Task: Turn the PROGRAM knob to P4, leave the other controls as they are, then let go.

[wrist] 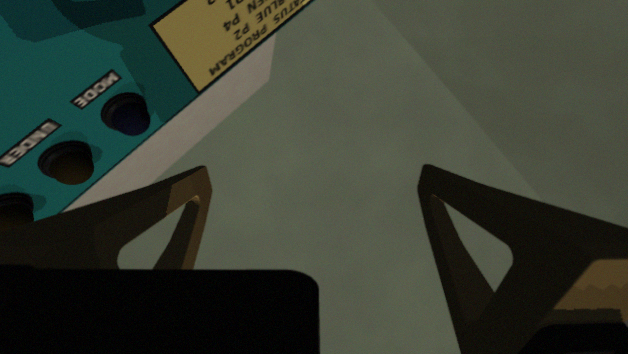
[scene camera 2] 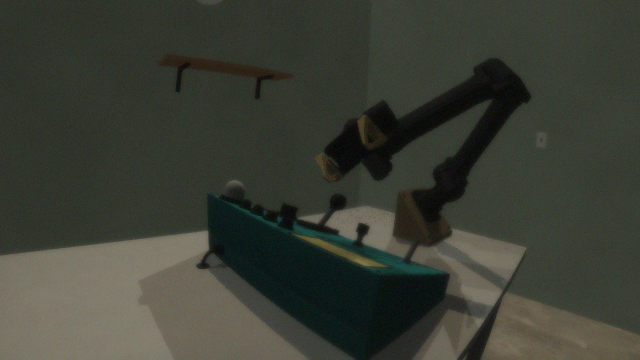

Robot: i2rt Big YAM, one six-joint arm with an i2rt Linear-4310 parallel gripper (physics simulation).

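Places are measured from the arm's base along level axes (x ahead, y left, z up), in centimetres.
Pixels of known places: gripper, between the fingertips: [wrist: 314,177] [scene camera 2: 346,164]; arm's base, origin of its link: [scene camera 2: 424,207].
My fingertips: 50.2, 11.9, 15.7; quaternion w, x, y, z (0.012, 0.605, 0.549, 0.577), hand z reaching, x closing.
Observation:
Ahead of a thing's pixels: the offset from my fingertips to its top centre, as dx, dy, dz. "*": to the spot under its first point.
The teal control console [scene camera 2: 295,280] [wrist: 45,65] stands on the table. A dark block-shaped knob @(-5.1, -25.1, -13.0) [scene camera 2: 287,216] rises from its top beside the yellow plate @(* +6.4, +8.3, -12.2) [scene camera 2: 345,251] [wrist: 185,50]; its label cannot be read, so I cannot tell whether it is the PROGRAM knob. The plate's print, upside down in the wrist view, includes STATUS, PROGRAM, P2 and P4. My gripper [scene camera 2: 349,151] [wrist: 314,177] is open and empty, in the air above the console and apart from its controls. The PROGRAM knob's pointer and setting cannot be made out.
A ball-topped lever @(-11.5, -13.6, -8.7) [scene camera 2: 338,202], a small toggle @(-7.0, -1.2, -12.2) [scene camera 2: 362,233] and a pale dome @(* +11.3, -22.6, -8.5) [scene camera 2: 234,190] stand on the console. In the wrist view, a dark blue button @(* +8.0, -3.9, -10.6) [wrist: 127,115] sits by the MODE label @(+7.0, -4.1, -12.2) [wrist: 96,89], beside a dark amber button @(* +8.5, -8.3, -10.6) [wrist: 70,162]. A shelf [scene camera 2: 225,67] hangs behind.

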